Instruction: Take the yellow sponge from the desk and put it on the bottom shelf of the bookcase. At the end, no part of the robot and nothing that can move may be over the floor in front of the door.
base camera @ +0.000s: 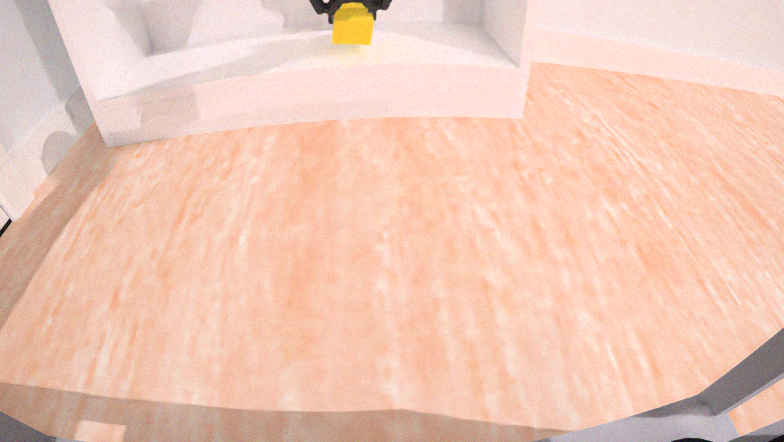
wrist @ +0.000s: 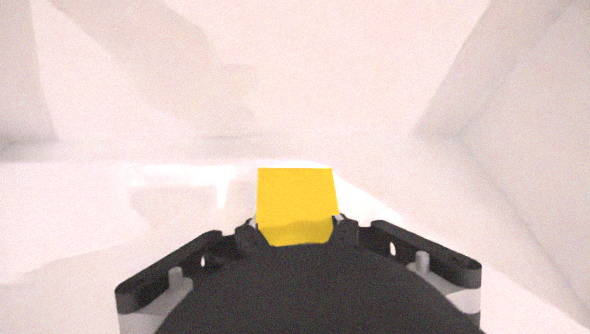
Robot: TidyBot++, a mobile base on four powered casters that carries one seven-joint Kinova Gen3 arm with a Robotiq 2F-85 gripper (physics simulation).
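Places are measured from the arm's base along level axes (x ahead, y left, z up), in metres.
Pixels of known places: gripper, fingertip midpoint: [wrist: 295, 220].
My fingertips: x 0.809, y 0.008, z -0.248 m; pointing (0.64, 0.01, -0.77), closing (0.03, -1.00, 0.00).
Observation:
For each thing: its top centre in the pictures, then the offset to it from my fingertips. "*": a spot on its surface instead. Level surfaces: height alone.
- yellow sponge at its top centre: [wrist: 295, 218] 0.041 m up, 0.014 m back, 0.000 m left
- bottom shelf at its surface level: 0.049 m down
- bookcase's right side panel at a spot on its surface: [base camera: 504, 27] * 0.005 m down, 0.009 m back, 0.272 m right
- Wood-look floor at its surface level: 0.149 m down
The yellow sponge [base camera: 352, 26] [wrist: 296, 195] is a bright yellow block, held between the two dark fingers of my gripper [base camera: 353, 12] [wrist: 295, 220]. The gripper is shut on it. In the base camera view both are at the top edge, inside the bottom compartment of the white bookcase [base camera: 307, 92], with a yellowish glow on the bottom shelf [base camera: 439, 46] just under the sponge. The sponge seems to be close above the shelf; whether it touches cannot be told. The desk and the door's floor area cannot be made out.
The bookcase's right side panel [base camera: 504, 27] stands to the right of the gripper. A white wall with a baseboard [base camera: 658, 60] runs off to the right, and another wall [base camera: 27, 71] is at the left. Wood-look floor [base camera: 384, 247] lies in front of the bookcase. Grey frame parts [base camera: 752, 378] show at the lower right.

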